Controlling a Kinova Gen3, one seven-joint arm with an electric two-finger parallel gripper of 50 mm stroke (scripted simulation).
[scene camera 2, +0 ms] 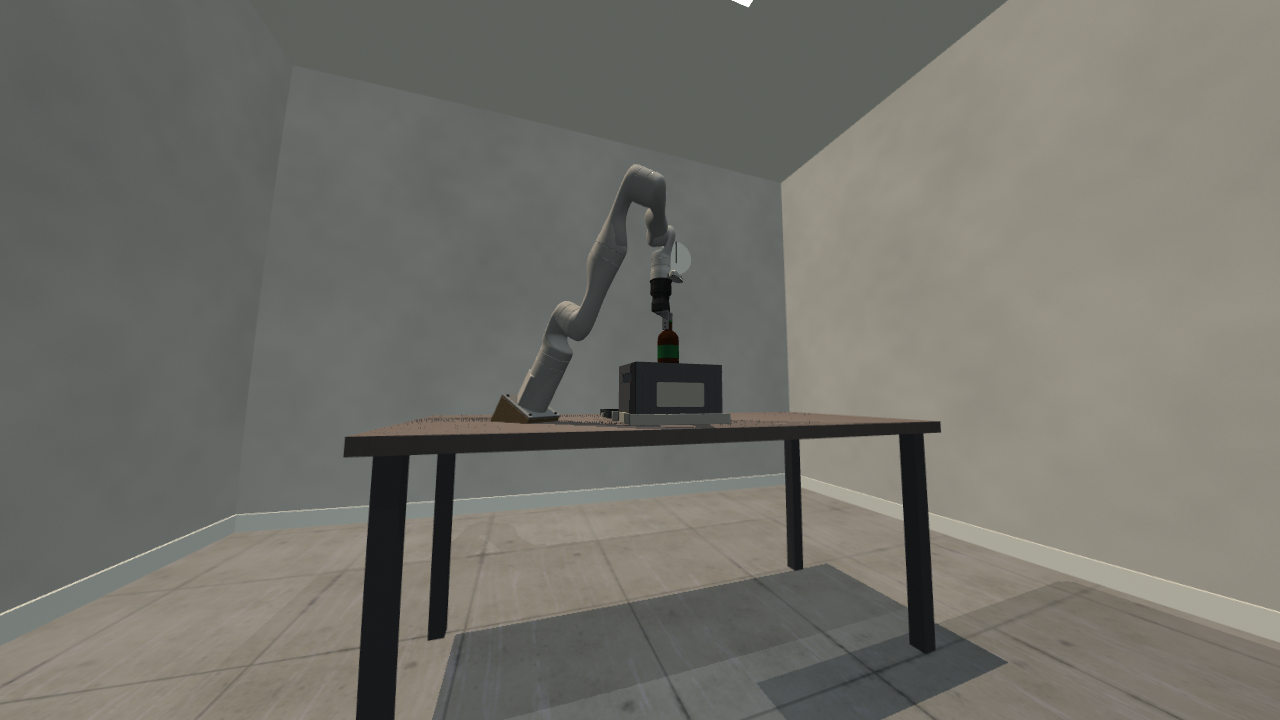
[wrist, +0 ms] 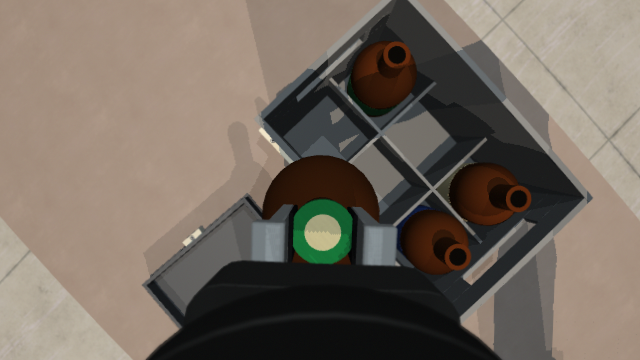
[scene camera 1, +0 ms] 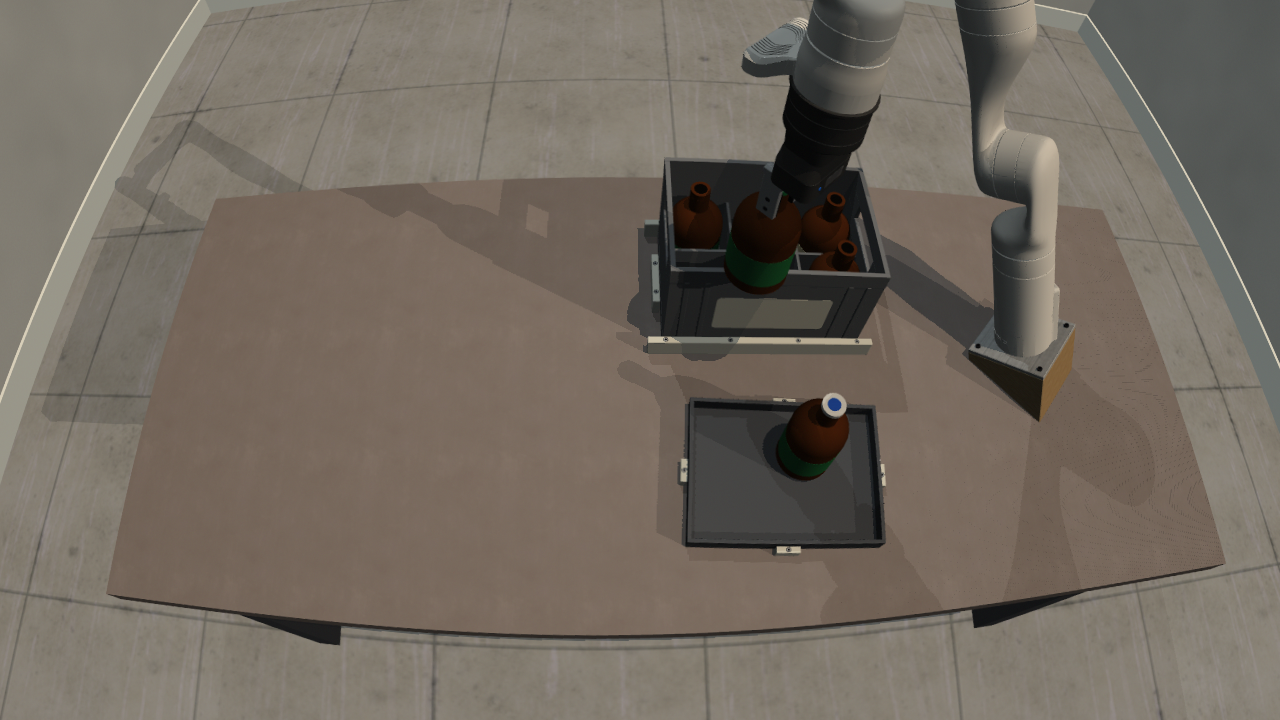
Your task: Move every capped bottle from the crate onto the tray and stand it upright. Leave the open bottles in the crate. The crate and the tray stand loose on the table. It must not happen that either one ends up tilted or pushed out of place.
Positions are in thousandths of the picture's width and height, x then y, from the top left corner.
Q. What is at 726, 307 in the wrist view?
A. A crate.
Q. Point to a crate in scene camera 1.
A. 544, 417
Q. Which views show the gripper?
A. Scene camera 2, the wrist view and scene camera 1: all of them.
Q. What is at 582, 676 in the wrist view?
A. The gripper.
